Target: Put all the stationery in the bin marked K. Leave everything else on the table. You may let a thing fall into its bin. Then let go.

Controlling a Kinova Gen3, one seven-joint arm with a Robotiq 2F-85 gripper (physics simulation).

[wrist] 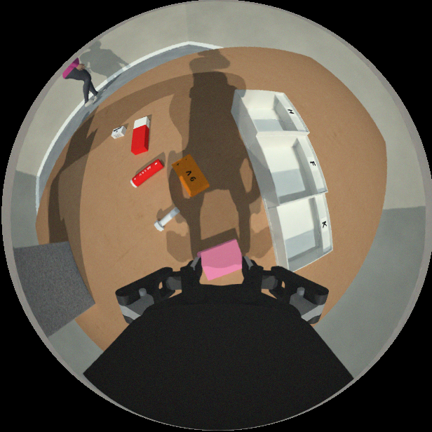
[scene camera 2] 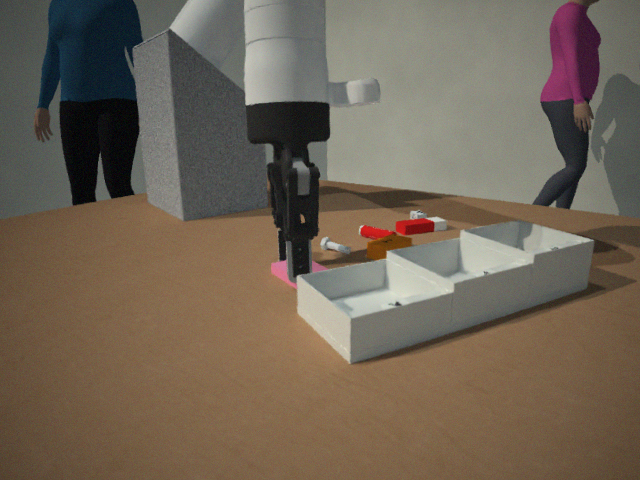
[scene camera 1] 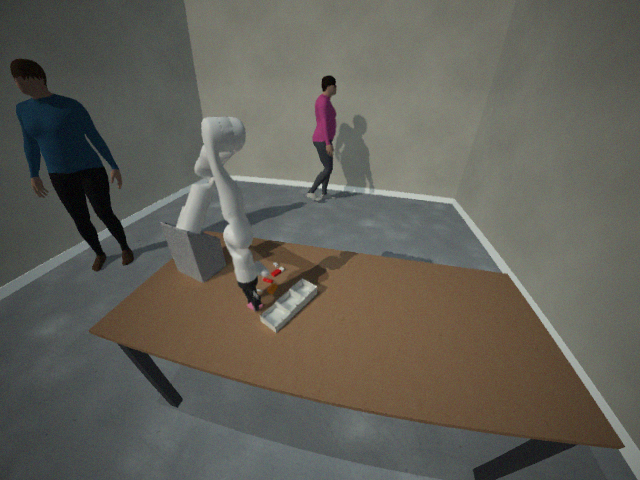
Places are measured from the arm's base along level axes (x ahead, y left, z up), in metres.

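Pixels of known places: gripper, fingertip midpoint: (scene camera 2: 294,272) (scene camera 1: 253,306); arm's base at its link origin: (scene camera 2: 187,62) (scene camera 1: 189,230).
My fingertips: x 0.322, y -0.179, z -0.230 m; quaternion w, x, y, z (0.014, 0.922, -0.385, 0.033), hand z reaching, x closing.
Note:
For each thing: its middle in the pictures, then the offset to it from my fingertips.
- flat pink pad at the middle of its body: (scene camera 2: 300,271) (scene camera 1: 254,305) dz +0.000, dx +0.004, dy +0.004 m
- red block with a white end, body centre: (scene camera 2: 421,225) (scene camera 1: 277,271) dz +0.002, dx +0.050, dy +0.223 m
- orange block at the middle of its body: (scene camera 2: 390,247) dz +0.004, dx +0.054, dy +0.107 m
- red cylinder at the middle of its body: (scene camera 2: 377,233) dz +0.002, dx +0.015, dy +0.157 m
- grey bolt at the middle of its body: (scene camera 2: 336,246) dz +0.001, dx -0.005, dy +0.090 m
- small white die at the middle of its body: (scene camera 2: 418,216) dz +0.001, dx +0.026, dy +0.276 m
A flat pink pad (scene camera 1: 251,306) (scene camera 2: 279,269) (wrist: 221,259) lies on the table beside the bin marked K (scene camera 2: 398,328) (wrist: 301,241), the near one of three joined white bins. My gripper (scene camera 1: 253,304) (scene camera 2: 291,268) (wrist: 221,263) points down and is shut on the pink pad, with a finger on each side of it, low at the table top. A red block with a white end (scene camera 1: 276,272) (scene camera 2: 415,226) (wrist: 140,138), like an eraser, lies farther back on the table. Part of the pad is hidden behind a finger and the bin in scene camera 2.
Bins F (wrist: 287,181) and H (wrist: 270,124) adjoin K. An orange block (scene camera 2: 385,247) (wrist: 191,176), a red cylinder (scene camera 2: 376,232) (wrist: 147,173), a grey bolt (scene camera 2: 336,246) (wrist: 166,219) and a small white die (scene camera 2: 417,214) (wrist: 118,132) lie left of the bins in the wrist view.

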